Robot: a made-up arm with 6 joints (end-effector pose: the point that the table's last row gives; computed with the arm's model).
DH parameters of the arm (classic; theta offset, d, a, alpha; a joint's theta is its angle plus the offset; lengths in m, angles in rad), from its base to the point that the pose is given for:
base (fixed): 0 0 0 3.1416
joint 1: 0 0.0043 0.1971 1.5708
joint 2: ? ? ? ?
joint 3: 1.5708 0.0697 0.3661 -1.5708
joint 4: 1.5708 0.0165 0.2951 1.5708
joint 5: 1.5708 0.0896 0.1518 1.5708
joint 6: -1.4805 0 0.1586 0
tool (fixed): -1.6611 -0.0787 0 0
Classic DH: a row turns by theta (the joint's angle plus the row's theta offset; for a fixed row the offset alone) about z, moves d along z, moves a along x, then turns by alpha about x.
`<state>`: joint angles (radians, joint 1 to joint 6).
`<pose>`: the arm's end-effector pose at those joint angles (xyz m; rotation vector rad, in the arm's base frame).
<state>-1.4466 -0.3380 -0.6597 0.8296 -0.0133 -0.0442</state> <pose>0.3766 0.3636 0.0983 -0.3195 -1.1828 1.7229</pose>
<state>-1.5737 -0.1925 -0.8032 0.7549 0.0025 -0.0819</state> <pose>0.3323 0.4633 0.0885 -0.2155 -1.0856 2.0583</pose>
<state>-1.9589 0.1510 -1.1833 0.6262 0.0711 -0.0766</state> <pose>0.0723 0.6666 -0.0069 0.0517 -0.7440 3.0115</pose>
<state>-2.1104 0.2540 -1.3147 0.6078 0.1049 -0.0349</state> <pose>-0.0545 0.6889 -0.0568 -0.1418 0.5013 -2.8112</pose>
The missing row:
joint 2: 0 -0.0952 0.275 -1.5708
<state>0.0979 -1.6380 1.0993 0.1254 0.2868 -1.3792</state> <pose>0.0206 -0.2784 -0.0785 1.8933 -1.1192 -2.0035</pose>
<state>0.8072 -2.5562 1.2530 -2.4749 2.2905 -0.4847</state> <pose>0.1047 -0.6514 0.0706 -1.9627 -0.2745 -0.6488</pose>
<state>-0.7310 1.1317 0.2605 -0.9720 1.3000 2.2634</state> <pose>0.4196 -0.3911 -0.2234 -0.1300 -0.3180 1.9788</pose>
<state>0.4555 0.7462 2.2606 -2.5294 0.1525 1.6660</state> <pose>0.2976 0.2733 -0.3361 -1.3405 -1.4224 -0.3166</pose>
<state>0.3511 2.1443 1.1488 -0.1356 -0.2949 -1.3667</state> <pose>0.2872 -0.3598 0.0375 2.1792 -1.4507 1.4653</pose>
